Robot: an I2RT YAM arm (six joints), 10 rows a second.
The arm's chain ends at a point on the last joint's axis. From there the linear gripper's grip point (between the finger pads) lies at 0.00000 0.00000 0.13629 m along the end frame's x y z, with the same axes.
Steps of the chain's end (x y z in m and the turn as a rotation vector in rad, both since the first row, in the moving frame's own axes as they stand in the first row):
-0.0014 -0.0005 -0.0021 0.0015 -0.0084 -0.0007
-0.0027 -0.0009 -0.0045 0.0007 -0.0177 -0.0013
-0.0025 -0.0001 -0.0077 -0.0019 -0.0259 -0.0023
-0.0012 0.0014 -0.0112 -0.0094 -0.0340 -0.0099
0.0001 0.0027 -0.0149 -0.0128 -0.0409 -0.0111
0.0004 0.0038 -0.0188 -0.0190 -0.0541 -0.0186
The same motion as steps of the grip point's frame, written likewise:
-0.0025 -0.0007 -0.0021 0.0015 -0.0084 -0.0007
-0.0051 -0.0010 -0.0045 0.0007 -0.0177 -0.0013
-0.0060 0.0002 -0.0077 -0.0019 -0.0259 -0.0023
-0.0058 0.0027 -0.0113 -0.0094 -0.0340 -0.0099
-0.0055 0.0045 -0.0150 -0.0128 -0.0409 -0.0111
-0.0069 0.0065 -0.0190 -0.0190 -0.0541 -0.0186

